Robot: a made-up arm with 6 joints. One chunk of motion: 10 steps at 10 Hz.
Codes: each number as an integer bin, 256 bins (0 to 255) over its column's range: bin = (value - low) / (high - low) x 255, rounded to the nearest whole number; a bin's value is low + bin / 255 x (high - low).
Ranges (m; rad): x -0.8..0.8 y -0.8..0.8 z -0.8..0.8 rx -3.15..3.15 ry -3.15..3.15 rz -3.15..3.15
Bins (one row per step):
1: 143 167 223 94 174 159
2: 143 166 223 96 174 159
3: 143 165 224 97 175 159
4: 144 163 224 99 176 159
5: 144 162 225 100 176 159
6: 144 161 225 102 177 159
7: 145 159 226 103 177 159
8: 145 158 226 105 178 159
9: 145 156 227 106 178 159
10: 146 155 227 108 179 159
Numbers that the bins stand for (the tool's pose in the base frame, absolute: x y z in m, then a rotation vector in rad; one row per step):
1: 0.0973 0.2478 0.5992 -0.8276 1.1488 0.7782
2: 0.0973 0.2416 0.5992 -0.7782 1.1488 0.7782
3: 0.0973 0.2353 0.6055 -0.7535 1.1735 0.7782
4: 0.1035 0.2227 0.6055 -0.7041 1.1982 0.7782
5: 0.1035 0.2165 0.6118 -0.6794 1.1982 0.7782
6: 0.1035 0.2102 0.6118 -0.6300 1.2229 0.7782
7: 0.1098 0.1976 0.6180 -0.6053 1.2229 0.7782
8: 0.1098 0.1914 0.6180 -0.5559 1.2476 0.7782
9: 0.1098 0.1788 0.6243 -0.5312 1.2476 0.7782
10: 0.1161 0.1725 0.6243 -0.4818 1.2724 0.7782

